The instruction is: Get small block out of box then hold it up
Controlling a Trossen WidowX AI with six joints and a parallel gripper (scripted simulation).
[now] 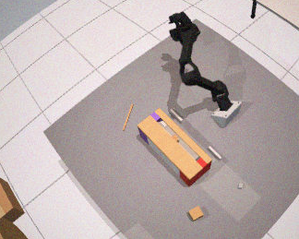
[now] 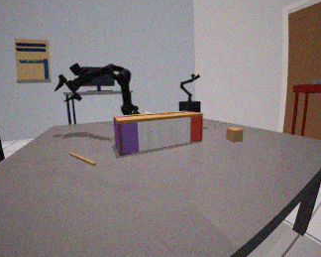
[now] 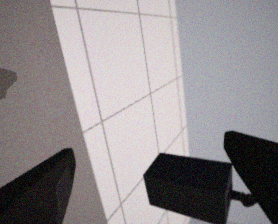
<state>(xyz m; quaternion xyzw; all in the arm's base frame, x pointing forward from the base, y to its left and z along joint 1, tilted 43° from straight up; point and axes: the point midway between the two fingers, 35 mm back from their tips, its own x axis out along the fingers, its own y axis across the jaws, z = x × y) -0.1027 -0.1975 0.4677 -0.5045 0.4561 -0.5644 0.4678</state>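
My gripper tip is now 440 mm short of the long box, 440 mm to the right of it and 170 mm above it. The rest, counted from my gripper tip: thin wooden stick: 490 mm ahead, 110 mm to the left, 230 mm below; tan block: 650 mm ahead, 750 mm to the left, 210 mm below.
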